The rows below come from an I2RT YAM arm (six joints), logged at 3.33 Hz.
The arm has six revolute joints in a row. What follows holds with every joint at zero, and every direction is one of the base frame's. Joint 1 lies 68.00 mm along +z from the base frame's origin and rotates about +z. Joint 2 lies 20.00 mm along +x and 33.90 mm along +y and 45.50 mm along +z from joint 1 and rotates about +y. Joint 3 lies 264.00 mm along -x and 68.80 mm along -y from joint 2 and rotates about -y. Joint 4 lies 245.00 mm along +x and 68.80 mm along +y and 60.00 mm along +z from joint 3 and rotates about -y. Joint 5 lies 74.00 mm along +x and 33.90 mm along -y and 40.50 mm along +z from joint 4 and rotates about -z. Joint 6 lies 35.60 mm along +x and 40.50 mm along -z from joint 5 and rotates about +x. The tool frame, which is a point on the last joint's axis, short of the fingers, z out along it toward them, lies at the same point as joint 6; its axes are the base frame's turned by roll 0.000, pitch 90.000 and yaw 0.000 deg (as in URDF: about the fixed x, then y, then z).
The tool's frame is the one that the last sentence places.
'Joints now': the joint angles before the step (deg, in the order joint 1, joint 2, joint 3, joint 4, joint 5, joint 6). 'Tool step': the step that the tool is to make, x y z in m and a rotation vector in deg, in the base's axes. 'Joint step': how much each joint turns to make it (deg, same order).
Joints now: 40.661, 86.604, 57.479, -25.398, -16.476, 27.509
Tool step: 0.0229, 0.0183, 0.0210, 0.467, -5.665, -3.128
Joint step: 0.308, 3.915, 7.556, 1.119, 4.751, 0.677
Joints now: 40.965, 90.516, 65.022, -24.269, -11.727, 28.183
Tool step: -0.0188, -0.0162, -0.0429, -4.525, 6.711, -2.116
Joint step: 0.073, -0.780, -8.890, 0.551, 0.506, 2.393
